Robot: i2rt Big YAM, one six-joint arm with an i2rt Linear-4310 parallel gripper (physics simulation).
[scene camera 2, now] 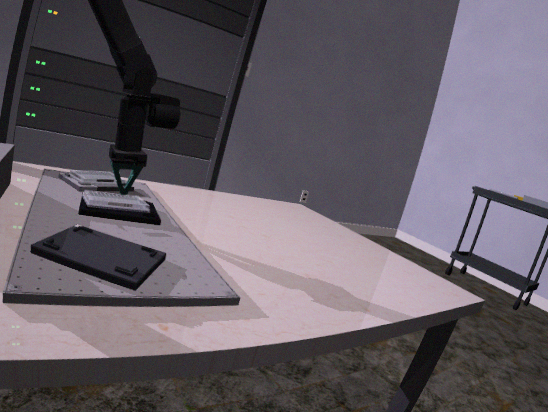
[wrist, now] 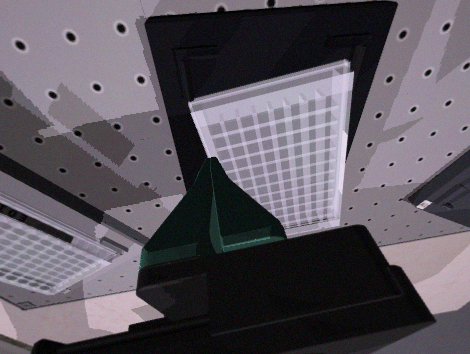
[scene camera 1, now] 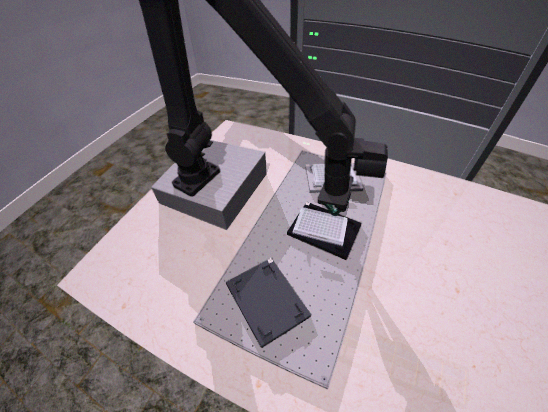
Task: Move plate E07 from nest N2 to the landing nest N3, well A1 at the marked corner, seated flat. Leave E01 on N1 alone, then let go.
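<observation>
Plate E07 (scene camera 1: 321,226) (scene camera 2: 115,201) (wrist: 280,150), a clear white well plate, lies on the black nest N2 (scene camera 1: 353,234) (scene camera 2: 152,217) (wrist: 270,30). It is turned askew to the nest, and an uncovered strip of nest shows at one end. My gripper (scene camera 1: 333,211) (scene camera 2: 124,192) (wrist: 212,164) is shut and empty. Its green fingertips are at the plate's long edge, on the side towards N1; contact cannot be told. Landing nest N3 (scene camera 1: 268,302) (scene camera 2: 100,256) (wrist: 450,197) holds no plate; its white A1 mark (scene camera 1: 270,260) (wrist: 424,204) shows. Plate E01 (scene camera 1: 318,174) (scene camera 2: 90,175) (wrist: 40,260) sits on N1 (scene camera 1: 314,189), partly hidden by the arm in scene camera 1.
The nests stand in a row on a perforated grey board (scene camera 1: 320,370) (scene camera 2: 215,292). The arm's base stands on a grey block (scene camera 1: 240,170) beside the board. A dark rack (scene camera 1: 400,130) (scene camera 2: 190,172) stands behind the table, and a cart (scene camera 2: 500,198) stands to the right.
</observation>
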